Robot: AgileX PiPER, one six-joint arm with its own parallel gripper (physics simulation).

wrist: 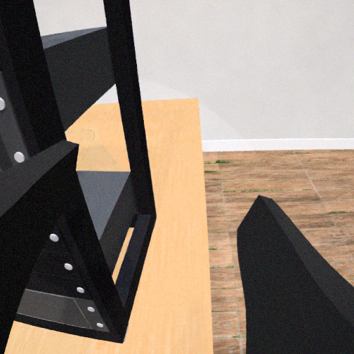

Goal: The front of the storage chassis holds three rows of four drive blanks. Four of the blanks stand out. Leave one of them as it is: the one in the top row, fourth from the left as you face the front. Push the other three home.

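Note:
The storage chassis (82,75) shows in part at the upper left of the wrist view, as a dark side wall seen through the open side of the rack. A strip of its front edge with silver screws is at the far left. The rows of drive blanks do not show, so how far any blank stands out cannot be seen. My gripper (164,190) is open and empty. Its left finger overlaps the rack's front post at the left, and its right finger is out to the right of the rack, in front of the floor.
The black rack (131,100) stands on a light wooden table (180,200). Low in the rack is a unit with a grey top (106,192), and a dark grey panel (47,304) is at its front bottom. The table's right edge, wooden floor and pale wall lie beyond.

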